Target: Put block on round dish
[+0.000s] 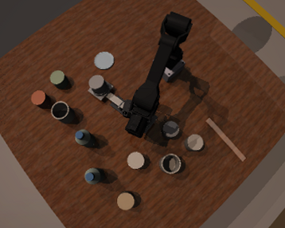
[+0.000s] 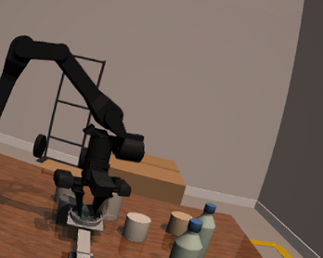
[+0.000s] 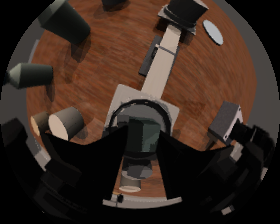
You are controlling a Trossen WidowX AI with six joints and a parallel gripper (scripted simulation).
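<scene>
Right now my gripper tip is 35 cm to the left of the round pale blue dish, 11 cm past it and 8 cm above it. The rest, counted from my gripper tip: small balance 12 cm to the right, 6 cm below, 1 cm ahead; pale green block 1 cm above.
</scene>
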